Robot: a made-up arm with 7 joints.
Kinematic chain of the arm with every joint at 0, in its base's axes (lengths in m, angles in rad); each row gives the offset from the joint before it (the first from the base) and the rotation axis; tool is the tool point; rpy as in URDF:
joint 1: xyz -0.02 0.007 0.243 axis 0 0.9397 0.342
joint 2: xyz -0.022 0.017 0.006 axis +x
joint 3: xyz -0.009 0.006 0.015 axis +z
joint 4: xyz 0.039 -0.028 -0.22 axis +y
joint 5: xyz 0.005 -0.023 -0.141 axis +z
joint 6: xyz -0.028 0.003 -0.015 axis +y
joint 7: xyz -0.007 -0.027 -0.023 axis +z
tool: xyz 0.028 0 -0.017 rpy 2.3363 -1.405 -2.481
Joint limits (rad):
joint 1: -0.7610..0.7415
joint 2: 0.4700..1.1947
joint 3: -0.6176..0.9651
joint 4: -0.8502..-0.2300
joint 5: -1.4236..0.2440
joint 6: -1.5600..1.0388
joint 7: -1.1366..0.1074
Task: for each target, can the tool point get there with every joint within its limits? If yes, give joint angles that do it. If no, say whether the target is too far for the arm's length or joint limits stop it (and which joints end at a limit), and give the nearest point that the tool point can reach.
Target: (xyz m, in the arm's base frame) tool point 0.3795 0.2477 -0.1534
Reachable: no: too far | nearest point 0.2475 0.1798 -0.0334 | short by 0.191 m
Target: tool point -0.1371 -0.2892 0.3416
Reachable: no: joint limits stop it (at a limit: joint 1, joint 2, joint 3, joint 4, joint 5, joint 6) | nearest point -0.1819 -0.0067 -0.0302 | short by 0.469 m
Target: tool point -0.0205 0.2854 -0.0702
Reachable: yes | joints 0.0319 0.9443 -0.3278 -0.2973 -0.2017 0.0247 -0.8419
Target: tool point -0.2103 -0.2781 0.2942
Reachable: no: joint limits stop it (at a limit: joint 1, joint 2, joint 3, joint 4, joint 6) | nearest point -0.1877 -0.0078 -0.0311 | short by 0.424 m
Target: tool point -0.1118 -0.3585 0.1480
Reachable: no: joint limits stop it (at a limit: joint 1, joint 2, joint 3, joint 4, joint 5, joint 6) | nearest point -0.1843 -0.0143 -0.0385 | short by 0.398 m
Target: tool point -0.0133 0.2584 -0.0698
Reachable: yes | joints 0.3237 0.8650 -0.0473 -0.7950 -0.0944 0.5401 -0.2264
